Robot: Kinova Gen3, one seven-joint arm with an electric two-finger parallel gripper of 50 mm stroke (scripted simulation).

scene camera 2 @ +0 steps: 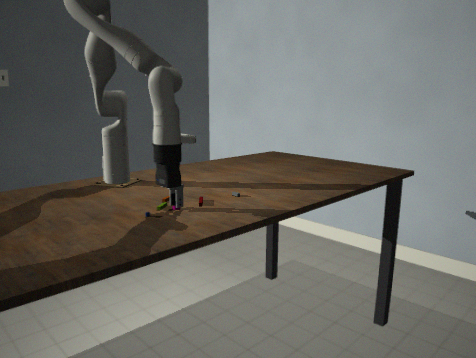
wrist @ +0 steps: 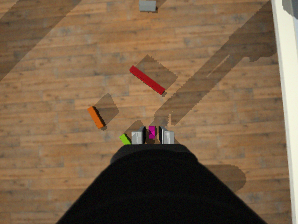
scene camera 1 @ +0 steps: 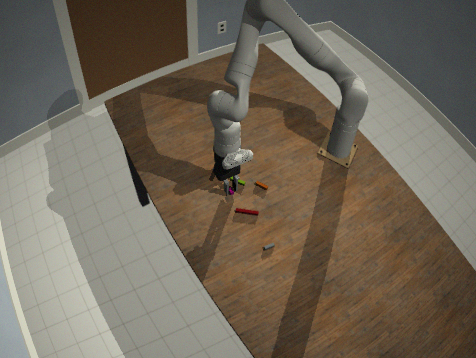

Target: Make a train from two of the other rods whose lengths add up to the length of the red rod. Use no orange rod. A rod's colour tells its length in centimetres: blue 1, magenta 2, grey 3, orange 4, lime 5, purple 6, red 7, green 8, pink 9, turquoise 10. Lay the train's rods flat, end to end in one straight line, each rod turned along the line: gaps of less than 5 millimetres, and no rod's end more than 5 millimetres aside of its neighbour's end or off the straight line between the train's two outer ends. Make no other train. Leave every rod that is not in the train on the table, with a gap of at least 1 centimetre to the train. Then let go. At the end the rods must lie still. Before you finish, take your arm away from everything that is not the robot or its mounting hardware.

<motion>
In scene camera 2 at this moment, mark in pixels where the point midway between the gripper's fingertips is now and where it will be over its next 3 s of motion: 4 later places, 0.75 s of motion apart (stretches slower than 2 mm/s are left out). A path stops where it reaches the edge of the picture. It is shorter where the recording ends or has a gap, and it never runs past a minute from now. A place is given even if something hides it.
My gripper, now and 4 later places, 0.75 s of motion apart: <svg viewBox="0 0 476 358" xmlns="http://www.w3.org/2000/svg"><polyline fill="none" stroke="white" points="176,206 177,207 176,176 182,174 197,170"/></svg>
</motion>
